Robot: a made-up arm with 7 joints.
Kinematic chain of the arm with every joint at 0, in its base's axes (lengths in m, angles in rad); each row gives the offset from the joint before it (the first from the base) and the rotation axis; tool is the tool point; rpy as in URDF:
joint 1: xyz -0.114 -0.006 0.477 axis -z
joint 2: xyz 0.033 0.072 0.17 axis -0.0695 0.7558 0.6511
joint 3: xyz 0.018 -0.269 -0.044 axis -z
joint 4: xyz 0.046 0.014 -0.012 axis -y
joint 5: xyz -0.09 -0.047 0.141 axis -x
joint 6: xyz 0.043 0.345 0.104 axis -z
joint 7: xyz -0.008 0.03 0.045 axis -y
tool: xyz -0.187 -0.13 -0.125 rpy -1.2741 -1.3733 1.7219
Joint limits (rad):
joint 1: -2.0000..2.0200
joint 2: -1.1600..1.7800
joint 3: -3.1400..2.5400
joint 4: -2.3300..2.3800
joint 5: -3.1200..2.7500
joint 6: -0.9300..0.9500
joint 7: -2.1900..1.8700
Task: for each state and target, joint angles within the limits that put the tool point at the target. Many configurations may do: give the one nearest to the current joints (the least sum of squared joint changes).
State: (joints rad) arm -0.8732 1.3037 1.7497 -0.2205 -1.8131 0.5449 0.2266
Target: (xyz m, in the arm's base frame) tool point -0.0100 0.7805 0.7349
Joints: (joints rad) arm -1.3793 1.5778 1.5867 -0.7070 -1.6019 0.9500 -0.1511
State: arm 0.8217 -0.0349 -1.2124 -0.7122 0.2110 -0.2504 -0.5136
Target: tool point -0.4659 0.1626 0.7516
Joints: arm 0.9168 -0.4000 -1.2810 -0.4615 0.3941 0.0268 -0.4718
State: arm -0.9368 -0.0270 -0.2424 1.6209 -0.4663 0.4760 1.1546
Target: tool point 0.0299 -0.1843 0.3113
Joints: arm -1.5859 -0.1549 -0.6341 2.1003 -1.0117 0.5415 0.9968
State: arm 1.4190 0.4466 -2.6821 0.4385 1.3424 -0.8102 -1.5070
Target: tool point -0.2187 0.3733 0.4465
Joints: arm 2.0200 -0.1623 -2.2062 0.5773 1.6176 -0.9300 -1.9882
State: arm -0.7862 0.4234 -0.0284 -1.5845 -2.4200 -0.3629 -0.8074
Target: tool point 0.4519 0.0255 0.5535
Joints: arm -0.5570 0.7257 -0.0777 -1.8531 -2.2778 -0.5684 -0.7877
